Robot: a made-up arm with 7 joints. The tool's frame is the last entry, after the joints. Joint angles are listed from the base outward. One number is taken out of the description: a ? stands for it. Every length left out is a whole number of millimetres.
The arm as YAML. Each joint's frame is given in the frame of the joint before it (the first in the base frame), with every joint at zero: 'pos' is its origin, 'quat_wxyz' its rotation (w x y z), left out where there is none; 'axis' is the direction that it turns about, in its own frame. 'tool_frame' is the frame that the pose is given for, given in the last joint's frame.
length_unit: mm
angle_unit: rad
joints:
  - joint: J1
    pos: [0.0, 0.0, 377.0]
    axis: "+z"
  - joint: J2
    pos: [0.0, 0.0, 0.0]
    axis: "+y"
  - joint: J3
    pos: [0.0, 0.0, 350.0]
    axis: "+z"
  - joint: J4
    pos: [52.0, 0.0, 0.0]
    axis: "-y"
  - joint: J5
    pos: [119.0, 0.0, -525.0]
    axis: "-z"
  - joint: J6
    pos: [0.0, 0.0, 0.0]
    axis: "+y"
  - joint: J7
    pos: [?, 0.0, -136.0]
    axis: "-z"
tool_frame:
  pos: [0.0, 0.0, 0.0]
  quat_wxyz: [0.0, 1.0, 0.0, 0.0]
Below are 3 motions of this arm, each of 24 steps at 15 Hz.
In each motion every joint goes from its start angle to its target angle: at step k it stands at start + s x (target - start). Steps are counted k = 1, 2, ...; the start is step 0. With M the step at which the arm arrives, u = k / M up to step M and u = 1 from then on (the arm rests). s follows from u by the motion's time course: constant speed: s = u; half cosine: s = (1 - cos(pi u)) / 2; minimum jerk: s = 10 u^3 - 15 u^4 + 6 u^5.
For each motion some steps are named. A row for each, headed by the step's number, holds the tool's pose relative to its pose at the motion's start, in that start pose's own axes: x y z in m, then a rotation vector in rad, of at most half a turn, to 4 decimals.
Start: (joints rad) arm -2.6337 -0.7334 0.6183 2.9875 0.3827 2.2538 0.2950
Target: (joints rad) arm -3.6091 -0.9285 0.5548 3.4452 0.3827 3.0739 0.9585
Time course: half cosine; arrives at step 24
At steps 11, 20, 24:
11: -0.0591 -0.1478 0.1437 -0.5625 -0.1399 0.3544
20: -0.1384 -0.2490 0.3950 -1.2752 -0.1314 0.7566
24: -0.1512 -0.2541 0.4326 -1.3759 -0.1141 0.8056

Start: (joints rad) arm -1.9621 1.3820 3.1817 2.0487 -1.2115 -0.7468 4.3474
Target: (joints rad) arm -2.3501 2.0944 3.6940 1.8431 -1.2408 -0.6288 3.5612
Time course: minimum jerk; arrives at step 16
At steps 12, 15, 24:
12: -0.1608 0.6822 -0.0352 -0.5601 -0.3262 -0.9900
15: -0.1479 0.7645 -0.0677 -0.6322 -0.3802 -1.0995
24: -0.1476 0.7663 -0.0685 -0.6337 -0.3815 -1.1019

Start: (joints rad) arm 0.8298 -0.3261 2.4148 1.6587 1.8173 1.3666 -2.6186
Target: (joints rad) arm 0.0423 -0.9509 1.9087 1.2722 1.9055 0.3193 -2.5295
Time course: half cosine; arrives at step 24
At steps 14, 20, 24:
14: -0.2168 -0.2368 -0.7316 -0.5570 -1.4912 0.4163
20: -0.0287 -0.4370 -0.9939 -0.7609 -2.2270 0.5966
24: 0.0291 -0.4798 -1.0289 -0.7928 -2.3919 0.6339

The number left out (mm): 106.0
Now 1 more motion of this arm.
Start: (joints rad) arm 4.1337 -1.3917 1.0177 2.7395 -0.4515 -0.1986 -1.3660
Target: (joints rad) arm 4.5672 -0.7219 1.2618 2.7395 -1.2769 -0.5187 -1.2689
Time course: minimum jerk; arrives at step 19
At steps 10, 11, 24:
10: -0.3260 -0.1016 -0.0948 -0.0533 -0.2163 -0.0980
11: -0.3726 -0.1263 -0.1216 -0.0559 -0.2452 -0.1087
24: -0.5083 -0.2335 -0.2358 -0.0541 -0.3279 -0.1276

